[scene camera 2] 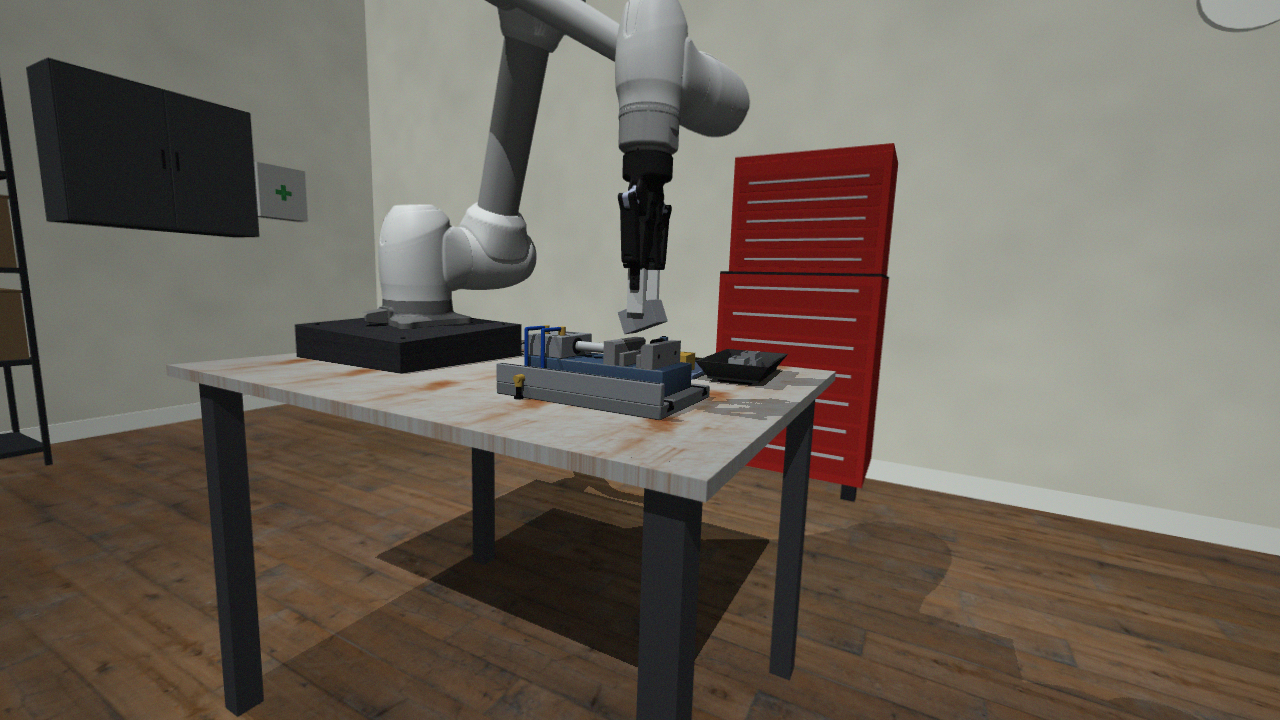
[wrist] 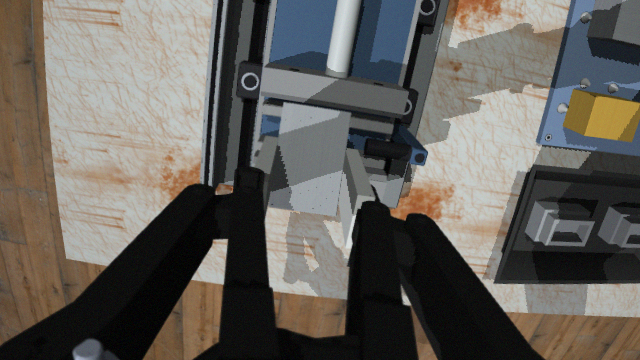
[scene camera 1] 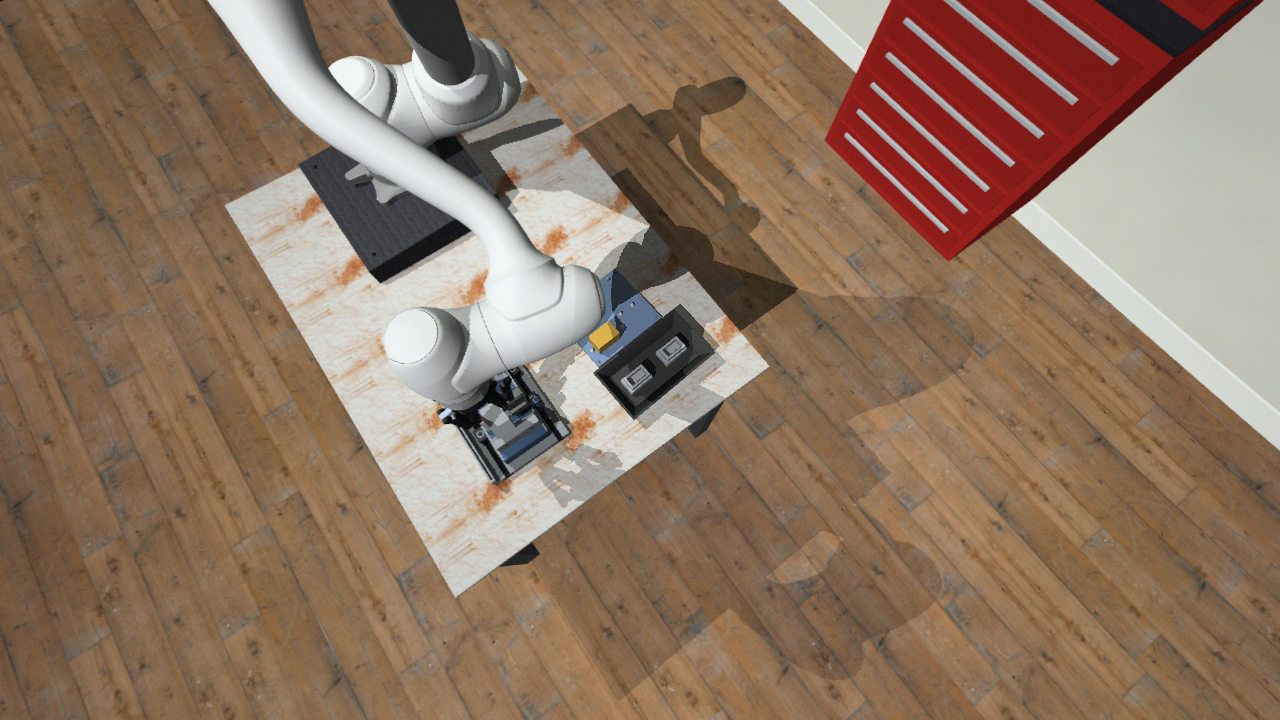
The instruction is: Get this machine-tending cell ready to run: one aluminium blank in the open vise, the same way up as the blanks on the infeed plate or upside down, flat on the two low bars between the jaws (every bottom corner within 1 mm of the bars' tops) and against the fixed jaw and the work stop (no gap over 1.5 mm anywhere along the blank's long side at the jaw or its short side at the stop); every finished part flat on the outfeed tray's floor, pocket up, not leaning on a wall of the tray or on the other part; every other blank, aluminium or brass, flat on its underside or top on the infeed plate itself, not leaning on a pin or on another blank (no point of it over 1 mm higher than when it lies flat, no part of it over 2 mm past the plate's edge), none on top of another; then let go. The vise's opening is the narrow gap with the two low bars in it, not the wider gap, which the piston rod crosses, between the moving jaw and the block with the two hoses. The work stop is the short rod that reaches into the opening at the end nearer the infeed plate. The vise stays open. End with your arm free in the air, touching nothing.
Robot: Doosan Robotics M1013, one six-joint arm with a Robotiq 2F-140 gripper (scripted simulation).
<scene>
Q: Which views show my gripper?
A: Scene camera 2, the wrist view and scene camera 1: all of them.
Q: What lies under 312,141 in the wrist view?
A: An aluminium blank.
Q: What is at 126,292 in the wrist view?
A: My gripper.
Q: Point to a moving jaw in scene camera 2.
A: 612,348
</scene>
